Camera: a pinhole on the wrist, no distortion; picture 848 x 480 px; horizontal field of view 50.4 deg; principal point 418.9 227.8 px. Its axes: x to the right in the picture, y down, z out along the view. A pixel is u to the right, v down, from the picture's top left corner.
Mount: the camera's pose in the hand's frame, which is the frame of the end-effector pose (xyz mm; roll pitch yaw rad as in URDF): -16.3 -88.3 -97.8 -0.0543 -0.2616 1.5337
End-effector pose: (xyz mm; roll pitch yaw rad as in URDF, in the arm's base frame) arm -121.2 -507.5 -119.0 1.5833 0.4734 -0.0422
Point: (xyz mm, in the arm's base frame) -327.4 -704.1 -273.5
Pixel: 268 405
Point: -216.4 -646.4 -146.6
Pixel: 751 381
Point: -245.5 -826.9 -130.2
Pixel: 725 353
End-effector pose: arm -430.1 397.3 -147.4 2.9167 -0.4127 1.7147
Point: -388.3 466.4 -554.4
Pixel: 749 354
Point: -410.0 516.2 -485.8
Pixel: 757 213
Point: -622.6 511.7 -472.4
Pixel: 315 135
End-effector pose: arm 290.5 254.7 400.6 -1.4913 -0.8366 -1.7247
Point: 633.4 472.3 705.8
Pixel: 115 42
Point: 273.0 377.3 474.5
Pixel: 83 247
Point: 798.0 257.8 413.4
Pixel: 756 227
